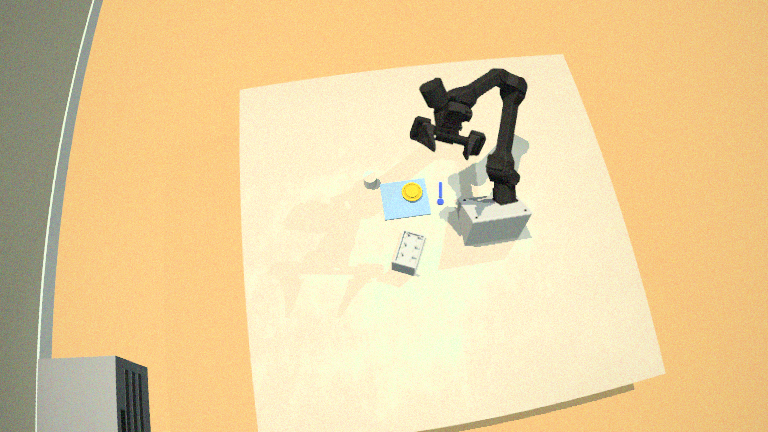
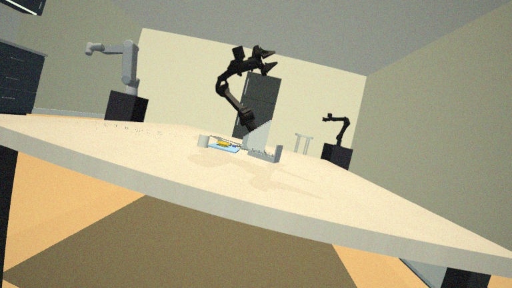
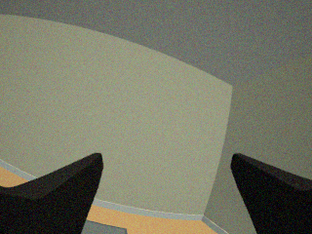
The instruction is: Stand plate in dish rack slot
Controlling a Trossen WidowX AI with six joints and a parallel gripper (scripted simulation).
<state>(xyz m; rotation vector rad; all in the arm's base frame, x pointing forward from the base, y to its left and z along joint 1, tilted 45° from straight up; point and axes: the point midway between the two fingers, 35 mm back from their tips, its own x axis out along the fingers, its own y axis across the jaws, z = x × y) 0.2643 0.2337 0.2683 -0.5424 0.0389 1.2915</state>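
Right now the yellow plate is 30 mm ahead of my gripper tip, 160 mm to the right of it and 490 mm below it. From my gripper tip the other things lie so: grey dish rack: 100 mm ahead, 40 mm to the left, 480 mm below; then white cup: 150 mm ahead, 230 mm to the right, 480 mm below; then blue spoon: 60 mm behind, 120 mm to the right, 500 mm below.
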